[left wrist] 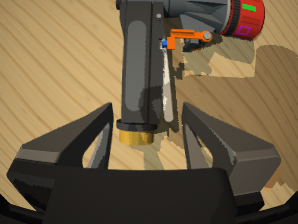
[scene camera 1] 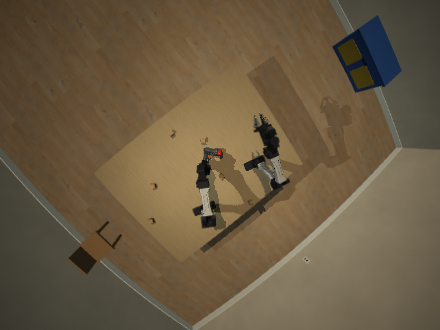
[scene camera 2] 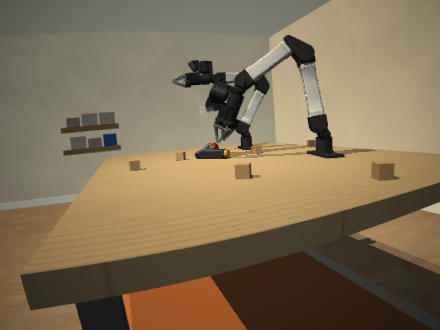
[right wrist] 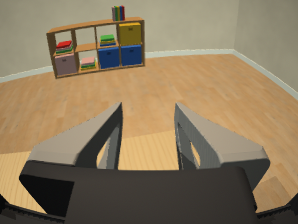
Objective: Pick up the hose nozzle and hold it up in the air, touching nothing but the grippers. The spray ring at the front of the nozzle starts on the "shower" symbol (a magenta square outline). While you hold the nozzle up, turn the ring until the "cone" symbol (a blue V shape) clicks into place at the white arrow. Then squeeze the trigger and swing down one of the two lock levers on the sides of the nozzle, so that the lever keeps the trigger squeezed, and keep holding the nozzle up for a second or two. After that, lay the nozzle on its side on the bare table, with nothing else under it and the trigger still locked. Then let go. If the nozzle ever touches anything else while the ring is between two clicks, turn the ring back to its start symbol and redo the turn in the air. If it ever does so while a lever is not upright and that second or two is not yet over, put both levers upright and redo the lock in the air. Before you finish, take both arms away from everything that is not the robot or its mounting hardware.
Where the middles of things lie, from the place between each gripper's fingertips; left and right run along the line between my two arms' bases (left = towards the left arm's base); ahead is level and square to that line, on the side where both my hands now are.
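Pale trigger [left wrist: 166, 95]: my left hand 60 mm above it, 10 mm short of it, 40 mm to the left of it.
My right hand: 38 cm above the pale trigger, 5 cm past it, 40 cm to the right of it.
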